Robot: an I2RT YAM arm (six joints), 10 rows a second.
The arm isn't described. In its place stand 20 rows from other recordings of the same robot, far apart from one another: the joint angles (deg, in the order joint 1, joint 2, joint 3, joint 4, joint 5, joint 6), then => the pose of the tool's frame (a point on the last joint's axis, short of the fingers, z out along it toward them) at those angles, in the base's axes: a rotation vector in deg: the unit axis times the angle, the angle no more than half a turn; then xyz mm.
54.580, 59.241, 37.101, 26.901, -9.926, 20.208 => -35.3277, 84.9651, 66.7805, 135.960, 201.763, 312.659
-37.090, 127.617, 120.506, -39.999, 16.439, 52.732 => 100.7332, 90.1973, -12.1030, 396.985, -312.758, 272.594
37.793, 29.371, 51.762, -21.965, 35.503, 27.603 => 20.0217, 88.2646, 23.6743, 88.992, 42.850, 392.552
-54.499, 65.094, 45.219, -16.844, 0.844, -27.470 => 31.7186, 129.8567, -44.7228, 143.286, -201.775, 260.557
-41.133, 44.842, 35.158, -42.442, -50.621, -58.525 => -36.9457, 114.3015, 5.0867, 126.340, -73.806, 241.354
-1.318, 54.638, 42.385, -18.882, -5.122, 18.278 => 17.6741, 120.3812, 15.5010, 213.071, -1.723, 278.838
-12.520, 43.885, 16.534, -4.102, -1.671, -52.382 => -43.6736, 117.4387, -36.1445, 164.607, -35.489, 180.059
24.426, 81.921, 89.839, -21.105, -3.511, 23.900 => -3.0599, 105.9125, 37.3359, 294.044, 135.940, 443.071
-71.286, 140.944, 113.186, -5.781, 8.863, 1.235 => 81.5940, 102.0535, -48.5121, 174.719, -532.866, 158.513
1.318, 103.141, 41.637, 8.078, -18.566, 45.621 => 48.4826, 140.3288, 41.7391, 313.498, 18.551, 97.366
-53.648, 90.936, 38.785, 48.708, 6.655, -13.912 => 38.6506, 91.0476, -56.4816, 192.982, -269.174, 214.254
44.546, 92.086, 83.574, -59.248, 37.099, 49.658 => 15.2307, 137.3104, -11.6378, 242.800, 208.852, 305.625
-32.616, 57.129, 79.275, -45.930, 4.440, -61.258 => -27.6982, 121.1997, -62.5014, 151.152, -99.997, 439.007
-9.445, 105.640, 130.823, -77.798, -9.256, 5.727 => 14.8974, 141.3320, 9.9346, 349.764, -52.380, 439.557
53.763, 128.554, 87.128, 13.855, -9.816, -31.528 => -84.7827, 82.9552, 23.8217, 293.406, 410.613, 152.352
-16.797, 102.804, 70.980, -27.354, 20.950, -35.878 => -17.9564, 154.6502, -44.7790, 353.661, -120.052, 200.627
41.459, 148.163, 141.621, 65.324, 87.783, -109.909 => -3.1995, 97.6182, -76.5032, 423.439, 326.621, 348.919
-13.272, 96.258, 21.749, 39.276, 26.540, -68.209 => -48.6830, 130.1827, -71.2909, 247.936, -74.825, 94.790
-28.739, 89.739, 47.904, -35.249, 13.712, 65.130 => 120.6139, 109.6954, -12.8585, 228.852, -135.119, 152.954
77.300, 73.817, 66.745, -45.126, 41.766, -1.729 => -67.1833, 107.2158, -11.5088, 79.979, 247.037, 316.971
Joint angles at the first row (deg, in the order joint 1, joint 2, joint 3, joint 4, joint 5, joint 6):
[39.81 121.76 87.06 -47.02 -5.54 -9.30]
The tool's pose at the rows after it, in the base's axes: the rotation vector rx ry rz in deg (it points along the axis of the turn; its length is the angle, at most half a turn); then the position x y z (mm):
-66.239, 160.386, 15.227, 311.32, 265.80, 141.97
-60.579, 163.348, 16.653, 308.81, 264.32, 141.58
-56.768, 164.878, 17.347, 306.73, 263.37, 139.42
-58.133, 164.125, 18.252, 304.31, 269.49, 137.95
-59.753, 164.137, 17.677, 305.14, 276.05, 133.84
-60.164, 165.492, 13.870, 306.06, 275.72, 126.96
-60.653, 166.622, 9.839, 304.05, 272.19, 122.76
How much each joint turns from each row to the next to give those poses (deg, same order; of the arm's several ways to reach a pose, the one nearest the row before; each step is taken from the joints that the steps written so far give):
[0.00 -0.49 -0.25 0.07 -2.26 4.82]
[0.00 -0.49 -0.86 0.19 -0.79 4.23]
[0.06 -0.33 -1.07 0.90 -0.29 2.79]
[0.84 0.41 0.25 0.61 -0.45 -0.10]
[0.64 1.58 1.54 -0.58 0.22 -0.43]
[0.05 1.37 0.69 -1.27 1.97 -0.16]
[0.00 0.26 -0.48 -1.13 2.11 -0.26]

